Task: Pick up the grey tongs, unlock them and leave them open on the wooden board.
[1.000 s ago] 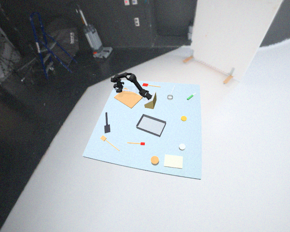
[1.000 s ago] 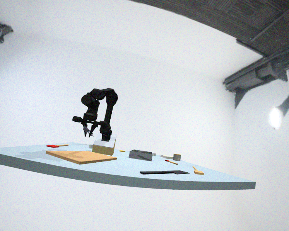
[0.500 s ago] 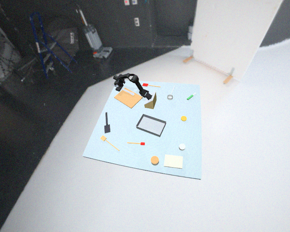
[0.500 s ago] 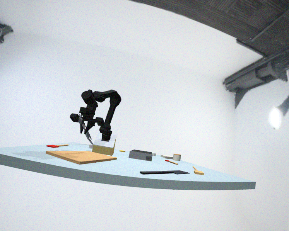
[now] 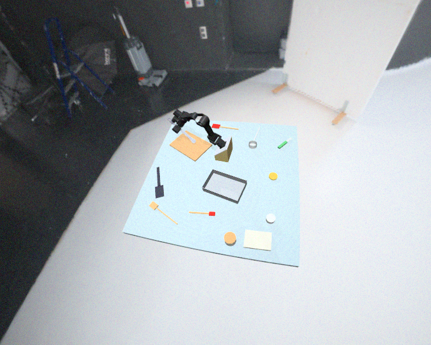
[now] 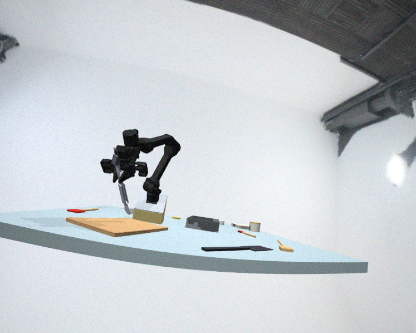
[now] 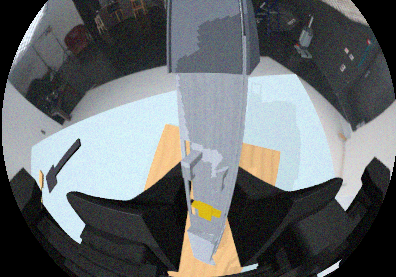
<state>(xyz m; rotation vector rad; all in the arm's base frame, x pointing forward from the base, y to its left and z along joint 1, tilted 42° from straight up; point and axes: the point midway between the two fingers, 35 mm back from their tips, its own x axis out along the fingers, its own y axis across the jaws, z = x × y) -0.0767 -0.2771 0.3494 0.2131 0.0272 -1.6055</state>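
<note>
The yellow lock piece is 3 cm to the left of my gripper tip and 2 cm above it. Also, from my gripper tip: roasting tin 55 cm to the left, 41 cm ahead, 14 cm below; then black spatula 50 cm ahead, 17 cm below, 1 cm to the right; then wooden board 16 cm below, 11 cm to the left, 3 cm ahead.
</note>
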